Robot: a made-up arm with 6 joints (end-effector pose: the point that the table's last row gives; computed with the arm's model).
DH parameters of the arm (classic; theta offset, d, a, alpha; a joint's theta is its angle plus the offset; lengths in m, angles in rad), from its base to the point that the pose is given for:
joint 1: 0 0.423 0 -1.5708
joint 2: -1.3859 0 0.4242 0
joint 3: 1.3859 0 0.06 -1.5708
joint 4: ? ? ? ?
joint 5: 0 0 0.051 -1.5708
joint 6: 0 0.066 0 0
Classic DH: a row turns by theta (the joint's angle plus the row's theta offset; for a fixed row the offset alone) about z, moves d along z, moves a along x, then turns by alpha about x.
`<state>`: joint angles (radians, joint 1 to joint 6).
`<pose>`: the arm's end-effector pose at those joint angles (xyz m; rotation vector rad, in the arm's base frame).
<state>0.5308 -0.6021 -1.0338 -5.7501 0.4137 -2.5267</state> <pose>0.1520 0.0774 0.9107 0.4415 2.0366 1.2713</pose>
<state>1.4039 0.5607 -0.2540 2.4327 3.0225 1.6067</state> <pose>0.0164 0.3265 0.5053 -0.1401 -0.5185 -2.5071</pose>
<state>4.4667 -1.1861 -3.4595 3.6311 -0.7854 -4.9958</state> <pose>0.1918 0.6049 0.6833 -0.7138 0.4428 -0.2911</pose>
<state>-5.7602 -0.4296 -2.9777 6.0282 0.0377 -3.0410</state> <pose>-0.2607 -0.1362 1.1296 0.0856 -0.2143 0.3682</pose>
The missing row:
joint 4: 0 0.267 0 1.5708
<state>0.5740 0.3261 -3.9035 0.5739 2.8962 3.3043</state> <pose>0.0748 0.0907 0.9861 -1.2169 2.1870 0.2386</pose>
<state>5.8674 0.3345 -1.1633 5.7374 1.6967 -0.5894</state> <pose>0.3852 -0.2109 0.5812 2.6617 0.4845 -1.4753</pose>
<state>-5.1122 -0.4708 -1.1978 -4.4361 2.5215 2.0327</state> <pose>-0.0263 0.1350 0.9351 1.7930 0.3597 -1.8386</pose>
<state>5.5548 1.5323 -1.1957 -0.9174 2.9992 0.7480</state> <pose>0.2467 -0.2837 0.1561 0.0159 0.3384 -2.2070</pose>
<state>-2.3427 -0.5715 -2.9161 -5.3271 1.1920 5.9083</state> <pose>0.2399 0.1967 1.1226 1.0342 -0.2790 1.0901</pose>
